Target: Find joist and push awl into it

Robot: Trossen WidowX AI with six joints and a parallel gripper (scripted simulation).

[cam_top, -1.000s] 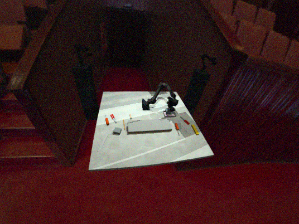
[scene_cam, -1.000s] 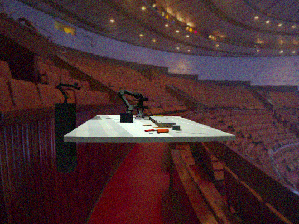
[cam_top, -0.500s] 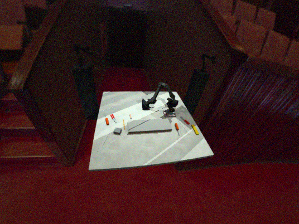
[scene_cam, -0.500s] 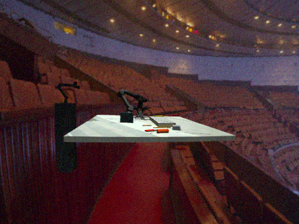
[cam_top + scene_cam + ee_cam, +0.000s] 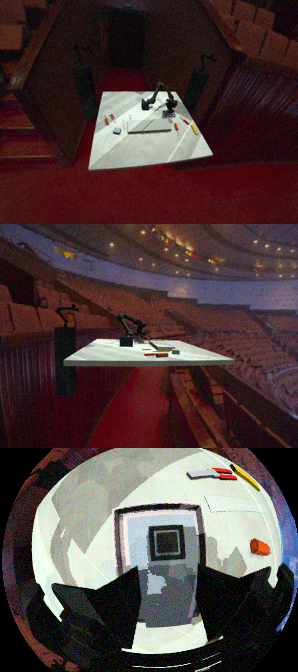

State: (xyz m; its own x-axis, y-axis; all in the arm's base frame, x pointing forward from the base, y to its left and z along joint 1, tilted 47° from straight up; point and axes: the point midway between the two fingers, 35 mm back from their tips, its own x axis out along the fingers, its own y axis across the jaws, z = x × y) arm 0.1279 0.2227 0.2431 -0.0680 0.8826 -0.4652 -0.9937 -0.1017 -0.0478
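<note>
Right now my gripper tip is 3 cm above the tray and 1 cm to the left of it. The rest, counted from my gripper tip: thin orange tool: 62 cm to the right, 21 cm ahead, 4 cm below; then stud finder: 2 cm above, 1 cm to the left; then yellow tool: 29 cm ahead, 28 cm to the left, 3 cm below.
</note>
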